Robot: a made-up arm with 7 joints. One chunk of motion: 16 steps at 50 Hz.
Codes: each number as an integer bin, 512 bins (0 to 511) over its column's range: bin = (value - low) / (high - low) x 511, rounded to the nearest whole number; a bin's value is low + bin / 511 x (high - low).
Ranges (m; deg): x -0.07..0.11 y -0.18..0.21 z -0.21..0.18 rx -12..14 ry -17..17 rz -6..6
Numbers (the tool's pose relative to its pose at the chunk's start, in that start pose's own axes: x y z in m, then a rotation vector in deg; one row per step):
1: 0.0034 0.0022 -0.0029 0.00 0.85 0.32
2: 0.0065 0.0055 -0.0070 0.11 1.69 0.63
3: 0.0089 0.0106 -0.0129 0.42 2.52 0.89
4: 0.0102 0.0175 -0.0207 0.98 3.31 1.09
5: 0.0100 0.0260 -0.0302 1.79 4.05 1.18
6: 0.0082 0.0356 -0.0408 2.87 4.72 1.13
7: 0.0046 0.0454 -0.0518 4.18 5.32 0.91
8: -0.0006 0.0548 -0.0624 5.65 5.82 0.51
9: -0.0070 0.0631 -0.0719 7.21 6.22 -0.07
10: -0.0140 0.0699 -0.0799 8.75 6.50 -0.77
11: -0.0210 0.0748 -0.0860 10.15 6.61 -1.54
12: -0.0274 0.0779 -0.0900 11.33 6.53 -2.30
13: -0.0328 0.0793 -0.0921 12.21 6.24 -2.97
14: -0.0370 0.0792 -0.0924 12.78 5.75 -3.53
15: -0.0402 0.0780 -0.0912 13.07 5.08 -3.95
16: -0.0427 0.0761 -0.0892 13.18 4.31 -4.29
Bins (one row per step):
1: 208 239 271 236 268 269
2: 217 243 266 238 281 282
3: 224 250 258 244 293 293
4: 228 259 248 255 305 302
5: 227 270 236 271 316 306
6: 222 282 222 292 326 304
7: 212 295 207 318 335 294
8: 197 308 193 347 343 277
9: 179 319 181 378 349 253
10: 159 327 170 408 353 223
11: 139 334 162 435 355 190
12: 121 338 157 459 354 158
13: 106 340 154 476 349 129
14: 94 340 154 487 342 105
15: 85 338 156 493 332 87
16: 78 336 158 495 320 73

